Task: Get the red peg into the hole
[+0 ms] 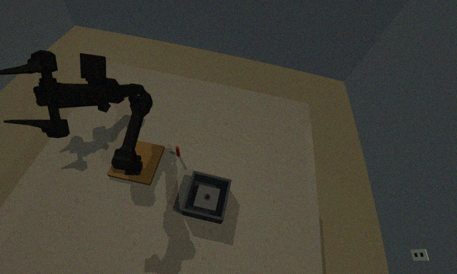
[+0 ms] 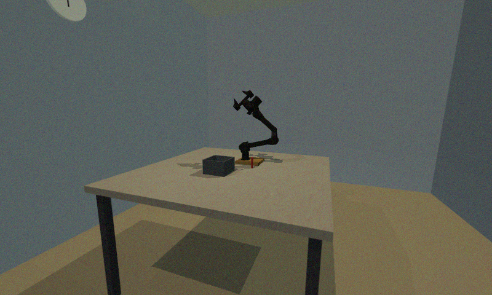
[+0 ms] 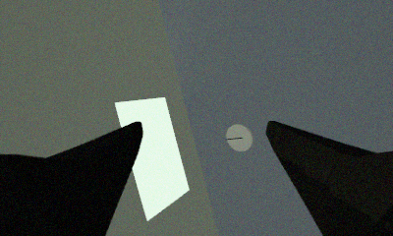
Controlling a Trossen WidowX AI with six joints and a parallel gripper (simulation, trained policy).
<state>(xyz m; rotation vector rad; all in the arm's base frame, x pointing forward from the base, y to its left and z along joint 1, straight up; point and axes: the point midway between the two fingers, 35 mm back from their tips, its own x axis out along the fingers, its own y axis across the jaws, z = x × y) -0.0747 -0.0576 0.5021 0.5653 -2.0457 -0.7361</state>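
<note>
The red peg lies 280 mm ahead of my gripper tip, 160 mm to the left of it and 500 mm below it. Also, from my gripper tip: light plate (420 mm ahead, 50 mm to the right, 500 mm below); dark box (420 mm ahead, 50 mm to the right, 520 mm below).
</note>
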